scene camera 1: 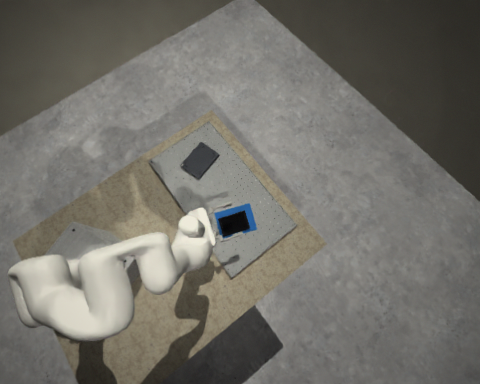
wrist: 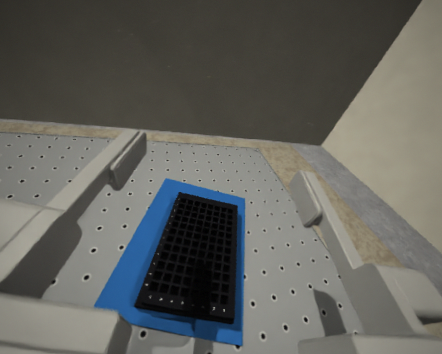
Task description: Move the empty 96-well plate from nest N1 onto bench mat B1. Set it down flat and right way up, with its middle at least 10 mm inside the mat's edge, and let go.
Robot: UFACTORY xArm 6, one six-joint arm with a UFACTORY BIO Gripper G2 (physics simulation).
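Frame: origin at the arm's base, x up, y left, z back, level; millimetres.
Seen in the pictures: hand, tool point: [scene camera 1: 232, 219] [wrist: 222, 178]; arm's base, link origin: [scene camera 1: 74, 276].
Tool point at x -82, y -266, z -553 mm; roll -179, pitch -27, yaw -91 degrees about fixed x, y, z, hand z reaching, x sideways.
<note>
Pixels of each thing's top centre, then the offset from my tool point to it. Level surfaces: height alone.
- black 96-well plate, top centre: [wrist: 200, 240] [scene camera 1: 234, 222] dx -97, dy +0, dz -4 mm
- blue bench mat B1, surface height: dx -111 mm
- dark grey nest N1, top centre: [scene camera 1: 199, 159] dx -99, dy +342, dz -120 mm
- grey perforated board, surface height: dx -113 mm
- tan table, surface height: dx -126 mm
The black 96-well plate [scene camera 1: 234, 224] [wrist: 200, 250] lies flat on the blue bench mat B1 [scene camera 1: 251, 217] [wrist: 136, 260], wells up. It sits toward one long edge of the mat, with a wider blue strip showing on the opposite side. My gripper [scene camera 1: 228, 220] [wrist: 217, 180] is open and empty. In the wrist view its two fingers stand wide apart to either side of the plate, clear of it and above the board. The dark grey nest N1 [scene camera 1: 200, 160] shows in the scene view with no plate in it.
The mat and nest sit on a grey perforated board [scene camera 1: 270, 215] [wrist: 270, 230] on a tan table [scene camera 1: 310, 242]. A dark rectangle [scene camera 1: 260, 335] lies beyond the table's lower edge. A grey slab [scene camera 1: 75, 237] is partly behind the arm at the left.
</note>
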